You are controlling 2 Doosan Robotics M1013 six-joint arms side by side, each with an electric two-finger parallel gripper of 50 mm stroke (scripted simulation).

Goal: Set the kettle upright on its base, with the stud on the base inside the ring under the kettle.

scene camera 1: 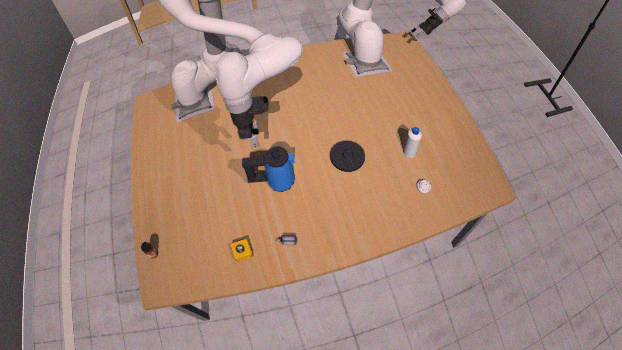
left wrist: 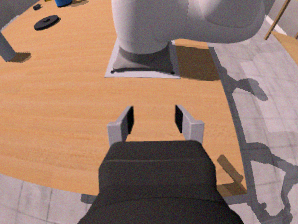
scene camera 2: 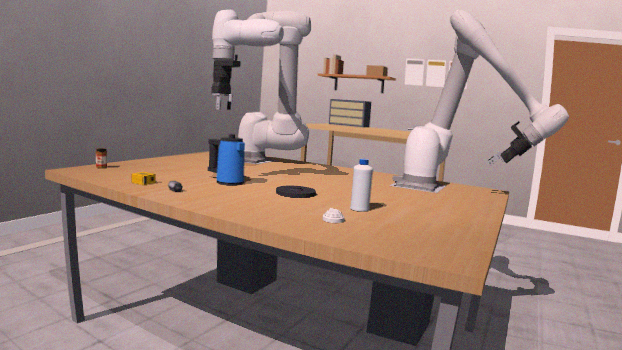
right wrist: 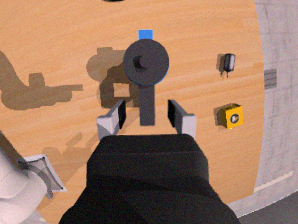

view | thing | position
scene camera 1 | blue kettle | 279,173
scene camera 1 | round black base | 348,156
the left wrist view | my left gripper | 154,113
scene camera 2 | blue kettle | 228,162
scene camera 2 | white bottle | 362,173
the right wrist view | my right gripper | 146,108
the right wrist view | blue kettle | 146,62
